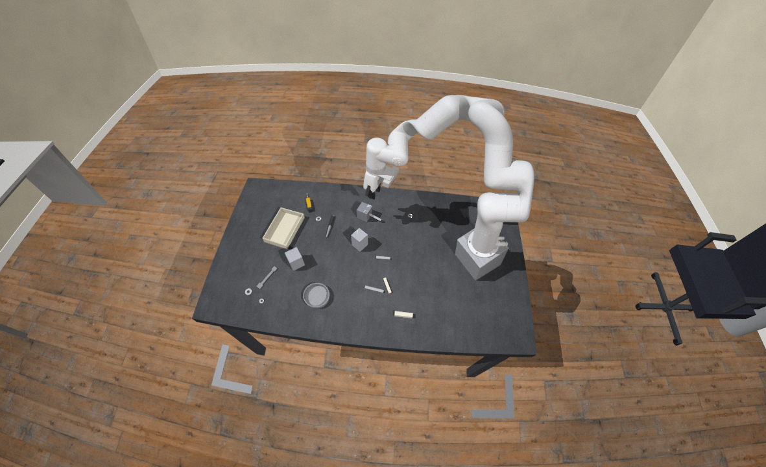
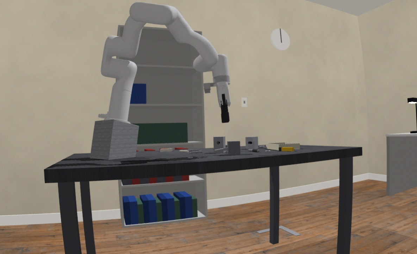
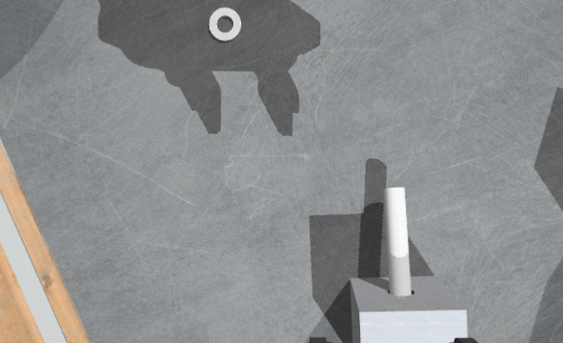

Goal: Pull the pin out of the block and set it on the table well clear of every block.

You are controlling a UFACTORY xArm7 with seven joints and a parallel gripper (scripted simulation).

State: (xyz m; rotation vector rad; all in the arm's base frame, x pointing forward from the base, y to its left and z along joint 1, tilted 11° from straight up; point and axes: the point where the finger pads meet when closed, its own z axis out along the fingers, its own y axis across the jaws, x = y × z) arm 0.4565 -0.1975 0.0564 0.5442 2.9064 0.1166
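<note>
The pale pin lies 140 mm below my hand and 30 mm to the left of it. Round my hand: round dish: 440 mm to the left, 170 mm ahead, 150 mm below; cream tray: 390 mm ahead, 160 mm below, 140 mm to the left.
</note>
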